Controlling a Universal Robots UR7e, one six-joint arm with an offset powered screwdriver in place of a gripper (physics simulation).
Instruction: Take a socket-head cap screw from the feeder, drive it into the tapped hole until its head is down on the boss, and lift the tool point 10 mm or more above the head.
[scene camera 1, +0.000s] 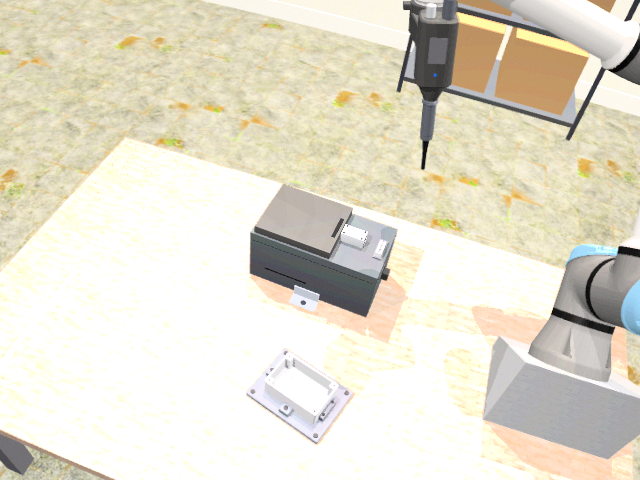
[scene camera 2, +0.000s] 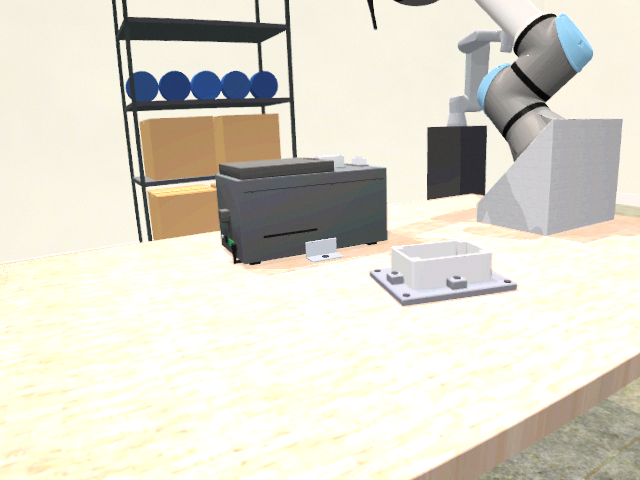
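Observation:
My screwdriver hangs high beyond the back edge of the table, its thin black bit pointing down. No screw shows at its tip. The feeder, a dark grey box with a brown-grey lid, stands on the table below and to the left of the bit in scene camera 1. A small white block sits on its top beside the lid. A light open housing with corner bosses sits on a grey plate, well apart from the bit. Screws and the tapped hole are too small to tell.
A small metal bracket stands at the feeder's front. The arm's grey wedge pedestal stands on the right of the table. A shelf rack with boxes stands behind the table.

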